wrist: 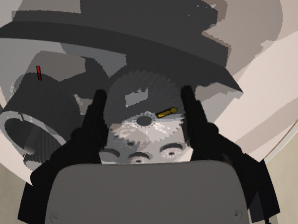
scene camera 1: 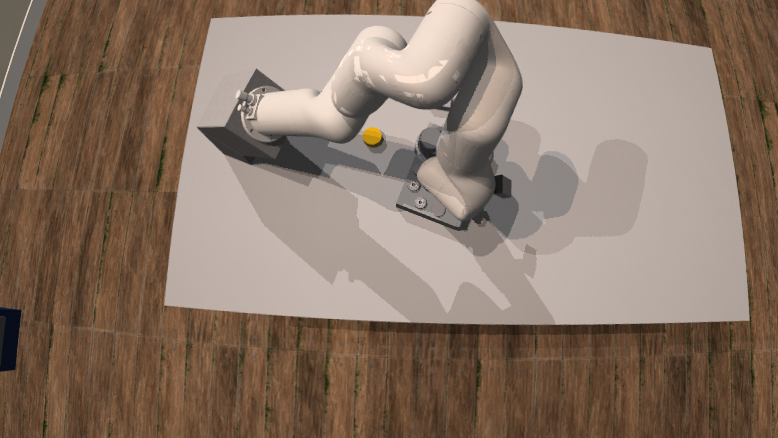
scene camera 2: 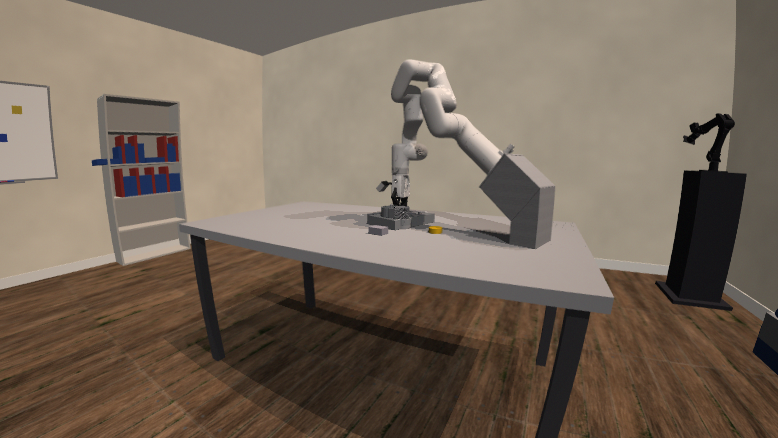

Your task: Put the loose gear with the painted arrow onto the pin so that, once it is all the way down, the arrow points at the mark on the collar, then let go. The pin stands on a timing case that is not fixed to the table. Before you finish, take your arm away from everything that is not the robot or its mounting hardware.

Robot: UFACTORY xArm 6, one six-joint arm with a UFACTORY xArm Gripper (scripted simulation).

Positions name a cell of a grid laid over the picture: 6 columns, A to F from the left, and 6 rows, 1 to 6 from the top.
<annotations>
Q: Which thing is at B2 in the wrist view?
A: A timing case.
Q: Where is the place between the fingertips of my gripper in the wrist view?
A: C3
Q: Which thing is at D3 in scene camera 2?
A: A timing case.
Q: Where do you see a timing case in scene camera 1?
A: At D2
</annotations>
